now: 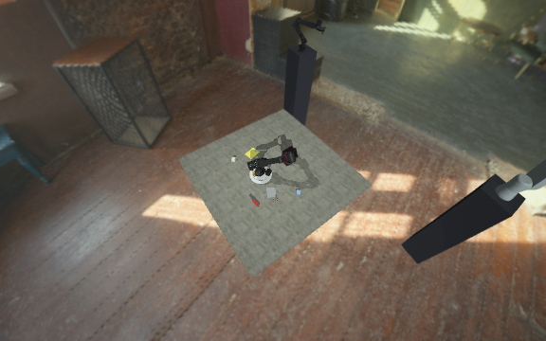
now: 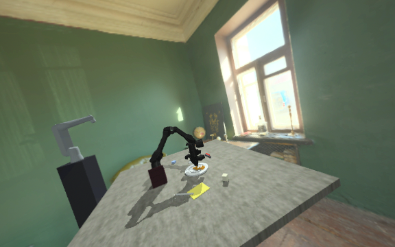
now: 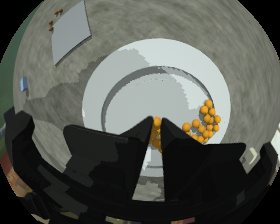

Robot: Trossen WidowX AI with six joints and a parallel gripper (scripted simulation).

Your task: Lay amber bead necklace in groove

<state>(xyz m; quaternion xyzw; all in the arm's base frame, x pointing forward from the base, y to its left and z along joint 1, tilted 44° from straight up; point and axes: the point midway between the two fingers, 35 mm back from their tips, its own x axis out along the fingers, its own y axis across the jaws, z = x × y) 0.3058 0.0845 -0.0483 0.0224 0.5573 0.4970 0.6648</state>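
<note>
The board lies 1 cm behind my gripper tip, 2 cm to the right of it and 2 cm below it. Also, from my gripper tip: red tool: 16 cm ahead, 20 cm to the left, 1 cm below; grey square: 19 cm to the left, 2 cm below; yellow card: 6 cm behind, 29 cm to the right, 2 cm below.
</note>
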